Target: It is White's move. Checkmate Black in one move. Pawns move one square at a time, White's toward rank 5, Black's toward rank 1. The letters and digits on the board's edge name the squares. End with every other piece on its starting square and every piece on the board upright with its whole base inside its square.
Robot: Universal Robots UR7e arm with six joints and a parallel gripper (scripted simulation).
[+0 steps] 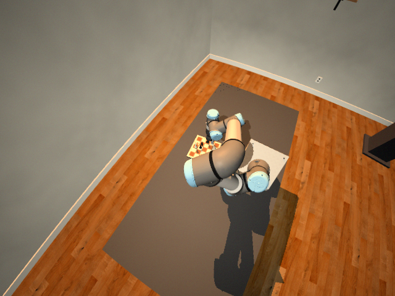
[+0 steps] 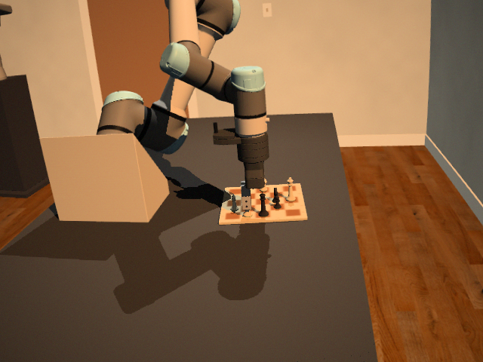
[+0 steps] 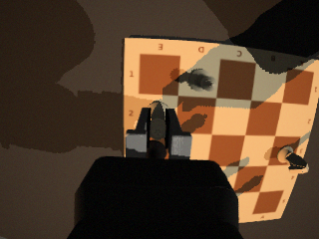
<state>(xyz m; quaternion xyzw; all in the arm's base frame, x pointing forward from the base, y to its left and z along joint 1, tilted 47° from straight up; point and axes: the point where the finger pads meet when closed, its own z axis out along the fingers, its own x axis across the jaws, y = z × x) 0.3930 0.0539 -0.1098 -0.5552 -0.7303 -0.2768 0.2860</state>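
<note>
My hand is 40 mm short of the black king, 10 mm to the right of it and 10 mm above it. Also, from my hand: board (20 mm ahead, 80 mm to the left, 40 mm below); white pawn (40 mm behind, 30 mm to the left, 20 mm below); white queen (90 mm ahead, 100 mm to the left, 10 mm below).
</note>
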